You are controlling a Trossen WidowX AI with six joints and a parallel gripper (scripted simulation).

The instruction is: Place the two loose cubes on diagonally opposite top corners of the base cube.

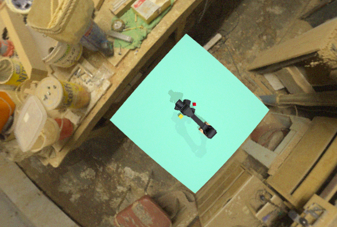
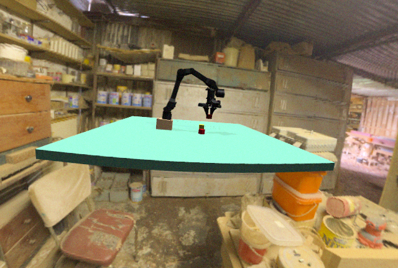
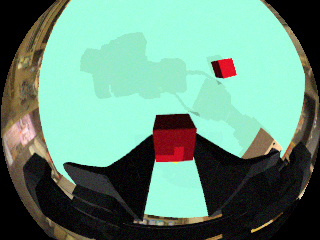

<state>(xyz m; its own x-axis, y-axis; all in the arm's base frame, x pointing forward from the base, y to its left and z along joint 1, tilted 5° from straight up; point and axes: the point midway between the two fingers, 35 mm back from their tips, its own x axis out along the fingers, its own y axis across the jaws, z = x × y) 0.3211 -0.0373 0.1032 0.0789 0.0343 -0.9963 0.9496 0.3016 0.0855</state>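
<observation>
My gripper tip is 3 cm past the yellow cube, 8 cm to the right of it and 10 cm above it.
</observation>
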